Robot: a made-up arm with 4 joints. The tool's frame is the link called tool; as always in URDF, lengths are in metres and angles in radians. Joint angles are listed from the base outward.
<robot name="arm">
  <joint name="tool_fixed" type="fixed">
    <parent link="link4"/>
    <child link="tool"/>
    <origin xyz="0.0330 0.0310 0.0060" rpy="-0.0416 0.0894 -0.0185"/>
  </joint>
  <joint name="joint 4" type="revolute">
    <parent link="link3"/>
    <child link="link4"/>
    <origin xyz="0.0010 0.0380 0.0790"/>
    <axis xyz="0 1 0"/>
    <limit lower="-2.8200" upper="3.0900"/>
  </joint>
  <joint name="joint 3" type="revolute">
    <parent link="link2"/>
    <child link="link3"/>
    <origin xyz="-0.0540 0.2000 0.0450"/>
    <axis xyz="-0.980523 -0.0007 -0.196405"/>
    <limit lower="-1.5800" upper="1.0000"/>
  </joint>
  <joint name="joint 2" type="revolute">
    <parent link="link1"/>
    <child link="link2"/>
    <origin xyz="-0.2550 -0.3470 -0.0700"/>
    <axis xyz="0 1 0"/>
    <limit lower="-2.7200" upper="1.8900"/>
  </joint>
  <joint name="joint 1" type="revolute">
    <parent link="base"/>
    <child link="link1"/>
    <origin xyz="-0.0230 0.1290 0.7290"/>
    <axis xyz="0 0 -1"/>
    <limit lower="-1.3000" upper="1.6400"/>
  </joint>
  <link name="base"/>
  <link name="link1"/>
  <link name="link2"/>
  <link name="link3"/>
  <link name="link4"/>
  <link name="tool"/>
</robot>
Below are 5 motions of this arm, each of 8 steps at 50 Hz.
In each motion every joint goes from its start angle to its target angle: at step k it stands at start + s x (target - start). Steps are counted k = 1, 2, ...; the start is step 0. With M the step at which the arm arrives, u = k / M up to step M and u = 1 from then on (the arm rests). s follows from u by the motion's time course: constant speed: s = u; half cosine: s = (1 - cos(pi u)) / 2; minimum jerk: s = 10 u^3 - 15 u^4 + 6 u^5.
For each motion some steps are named. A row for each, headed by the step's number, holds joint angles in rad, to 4 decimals.
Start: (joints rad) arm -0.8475 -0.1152 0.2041 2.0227
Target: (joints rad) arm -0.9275 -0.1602 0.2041 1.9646
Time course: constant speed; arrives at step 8
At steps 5, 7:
5: -0.8975 -0.1433 0.2041 1.9864
7: -0.9175 -0.1546 0.2041 1.9719

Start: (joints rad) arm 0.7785 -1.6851 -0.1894 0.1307
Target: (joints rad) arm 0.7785 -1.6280 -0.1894 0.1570
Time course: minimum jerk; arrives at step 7
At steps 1, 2, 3, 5, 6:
1: 0.7785 -1.6838 -0.1894 0.1313
2: 0.7785 -1.6768 -0.1894 0.1345
3: 0.7785 -1.6641 -0.1894 0.1404
5: 0.7785 -1.6363 -0.1894 0.1532
6: 0.7785 -1.6293 -0.1894 0.1564

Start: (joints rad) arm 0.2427 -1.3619 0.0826 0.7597
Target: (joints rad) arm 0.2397 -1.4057 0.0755 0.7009
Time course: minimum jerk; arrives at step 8
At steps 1, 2, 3, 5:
1: 0.2427 -1.3626 0.0825 0.7588
2: 0.2424 -1.3664 0.0819 0.7536
3: 0.2419 -1.3740 0.0806 0.7435
5: 0.2405 -1.3936 0.0775 0.7171

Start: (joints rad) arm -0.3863 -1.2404 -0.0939 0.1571
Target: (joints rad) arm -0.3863 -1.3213 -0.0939 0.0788
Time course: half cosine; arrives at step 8
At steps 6, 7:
6: -0.3863 -1.3095 -0.0939 0.0903
7: -0.3863 -1.3182 -0.0939 0.0818

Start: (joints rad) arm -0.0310 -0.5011 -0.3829 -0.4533
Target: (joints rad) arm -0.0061 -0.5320 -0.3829 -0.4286
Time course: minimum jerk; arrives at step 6
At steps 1, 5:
1: -0.0301 -0.5022 -0.3829 -0.4524
5: -0.0070 -0.5309 -0.3829 -0.4295

